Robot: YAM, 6 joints.
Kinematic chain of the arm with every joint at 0, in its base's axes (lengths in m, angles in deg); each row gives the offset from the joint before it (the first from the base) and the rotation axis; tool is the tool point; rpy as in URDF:
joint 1: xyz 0 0 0.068 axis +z
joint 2: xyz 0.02 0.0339 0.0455 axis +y
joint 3: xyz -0.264 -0.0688 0 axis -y
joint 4: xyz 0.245 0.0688 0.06 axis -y
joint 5: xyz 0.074 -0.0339 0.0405 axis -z
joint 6: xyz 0.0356 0 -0.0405 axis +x
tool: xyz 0 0 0 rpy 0 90 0
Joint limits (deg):
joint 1: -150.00..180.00
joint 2: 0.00..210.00
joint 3: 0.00..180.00
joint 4: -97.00..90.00
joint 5: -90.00..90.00
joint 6: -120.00..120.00
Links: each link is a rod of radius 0.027 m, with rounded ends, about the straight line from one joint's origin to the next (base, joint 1, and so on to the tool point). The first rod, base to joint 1, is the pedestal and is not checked.
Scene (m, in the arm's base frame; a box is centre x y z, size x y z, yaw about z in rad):
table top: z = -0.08
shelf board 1: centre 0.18 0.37 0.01 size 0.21 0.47 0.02 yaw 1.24
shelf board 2: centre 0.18 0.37 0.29 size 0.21 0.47 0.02 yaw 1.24
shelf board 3: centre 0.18 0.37 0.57 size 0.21 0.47 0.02 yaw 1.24
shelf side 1: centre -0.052 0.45 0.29 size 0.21 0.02 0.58 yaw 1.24
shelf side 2: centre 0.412 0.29 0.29 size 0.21 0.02 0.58 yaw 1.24
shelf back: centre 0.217 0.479 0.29 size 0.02 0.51 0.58 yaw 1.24
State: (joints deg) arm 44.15 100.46 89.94 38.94 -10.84 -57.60
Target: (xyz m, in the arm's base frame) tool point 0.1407 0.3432 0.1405
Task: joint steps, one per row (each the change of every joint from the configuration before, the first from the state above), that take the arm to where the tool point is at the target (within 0.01 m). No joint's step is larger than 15 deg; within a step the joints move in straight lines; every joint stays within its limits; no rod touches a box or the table.
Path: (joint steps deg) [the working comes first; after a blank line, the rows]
Joints at the target: 66.40 106.12 48.69 28.54 -13.79 -57.60
Straight joint move there: touches shelf board 2.

1: -6.68 -11.70 -10.45 -0.64 0.49 0.00
2: -6.69 -11.70 -10.44 -0.63 0.48 0.00
3: -6.68 -11.70 -10.45 -0.64 0.49 0.00
4: 9.21 -1.50 -12.43 -3.43 -2.05 0.00
5: 9.22 -1.49 -12.43 -3.42 -2.05 0.00
6: 9.21 -1.49 -12.43 -3.43 -2.04 0.00
7: 9.22 -1.50 -12.43 -3.43 -2.05 0.00
8: 1.36 11.69 9.95 1.31 0.95 0.00
9: 1.36 11.68 9.96 1.30 0.94 0.00
10: 1.36 11.69 9.95 1.31 0.95 0.00
11: 1.36 11.68 9.95 1.30 0.94 0.00

